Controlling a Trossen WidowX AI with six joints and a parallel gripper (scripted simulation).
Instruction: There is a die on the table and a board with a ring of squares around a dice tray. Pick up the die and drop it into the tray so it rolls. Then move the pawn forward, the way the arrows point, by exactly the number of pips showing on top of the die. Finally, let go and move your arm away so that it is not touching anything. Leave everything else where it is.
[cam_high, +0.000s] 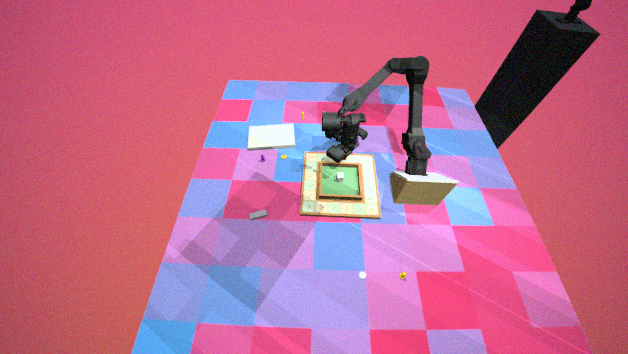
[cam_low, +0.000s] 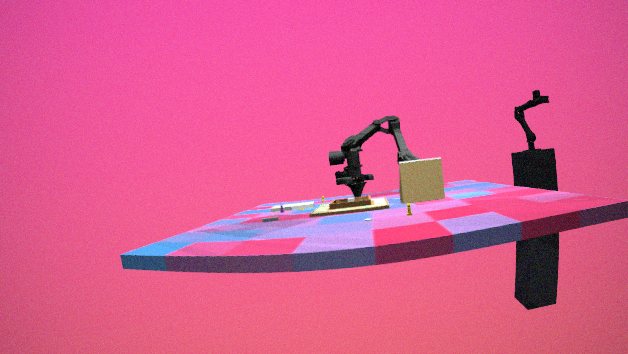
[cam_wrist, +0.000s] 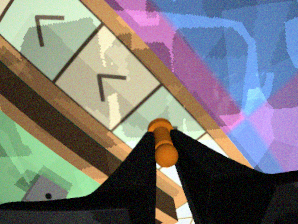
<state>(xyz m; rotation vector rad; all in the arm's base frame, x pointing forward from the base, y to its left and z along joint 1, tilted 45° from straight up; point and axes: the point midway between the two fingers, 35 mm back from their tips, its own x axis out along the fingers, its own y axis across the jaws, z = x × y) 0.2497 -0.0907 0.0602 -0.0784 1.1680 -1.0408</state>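
The green dice tray is 11 cm to the left of my gripper tip, 2 cm ahead of it and 1 cm below it. The rest, counted from my gripper tip: orange pawn: 1 cm above; then grey block: 31 cm ahead, 27 cm to the left, 2 cm below; then cream slab: 32 cm ahead, 11 cm to the right, 1 cm below.
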